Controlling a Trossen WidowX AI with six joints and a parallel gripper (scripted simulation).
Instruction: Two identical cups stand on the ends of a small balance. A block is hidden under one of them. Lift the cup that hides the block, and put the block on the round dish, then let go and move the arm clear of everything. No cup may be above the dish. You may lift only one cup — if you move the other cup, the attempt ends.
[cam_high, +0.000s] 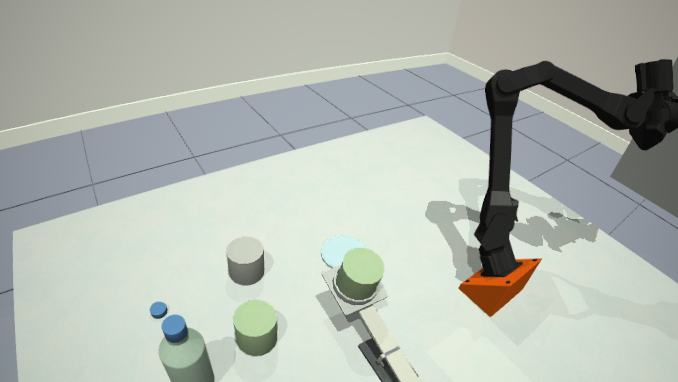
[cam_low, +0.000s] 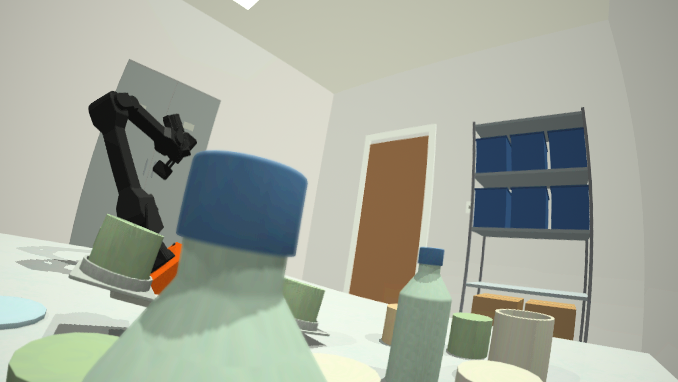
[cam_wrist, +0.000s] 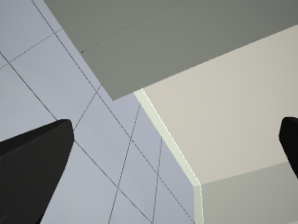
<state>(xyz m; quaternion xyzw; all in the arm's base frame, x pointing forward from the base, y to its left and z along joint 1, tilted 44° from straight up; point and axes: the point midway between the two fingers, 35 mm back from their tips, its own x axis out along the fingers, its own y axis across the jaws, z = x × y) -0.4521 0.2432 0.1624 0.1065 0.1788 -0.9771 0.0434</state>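
The pale grey block lies 780 mm ahead of my gripper tip, 320 mm below it and 80 mm to the left of it. From my gripper tip the other things lie so: grey cup: 890 mm ahead, 370 mm to the right, 320 mm below; then blue cap: 1080 mm ahead, 350 mm below, 340 mm to the right; then pale blue round dish: 700 mm ahead, 360 mm below, 300 mm to the right.
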